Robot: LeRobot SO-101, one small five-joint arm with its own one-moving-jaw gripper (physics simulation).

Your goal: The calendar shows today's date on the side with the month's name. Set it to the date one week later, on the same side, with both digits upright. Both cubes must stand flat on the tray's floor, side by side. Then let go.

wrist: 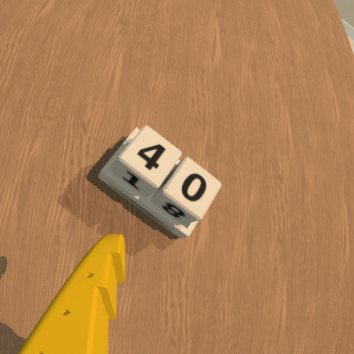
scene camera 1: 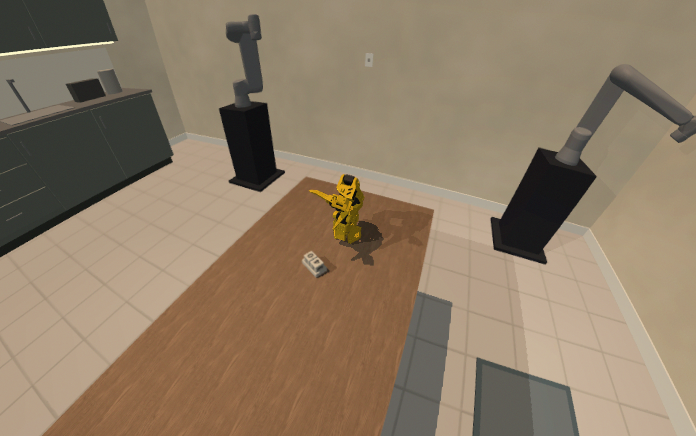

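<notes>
Two cream cubes stand side by side in the calendar's grey-white tray (scene camera 1: 319,274) (wrist: 150,206). In the wrist view the left cube (wrist: 150,156) (scene camera 1: 316,263) has 4 on top and 1 on its shaded near side. The right cube (wrist: 192,187) (scene camera 1: 309,255) has 0 on top and 8 on its shaded near side. A narrow gap shows between them. No month's name can be read. My gripper (scene camera 1: 322,210) is wide open and empty, raised above the table, apart from the calendar. In the wrist view its notched jaw (wrist: 95,300) shows at lower left; the moving jaw is out of the picture.
The calendar stands on the brown wooden table (scene camera 1: 246,318) (wrist: 270,280), near the arm's base (scene camera 1: 347,233). Two grey arms on black pedestals (scene camera 1: 251,146) (scene camera 1: 544,205) stand on the floor beyond the table. Dark cabinets (scene camera 1: 77,164) stand at the left.
</notes>
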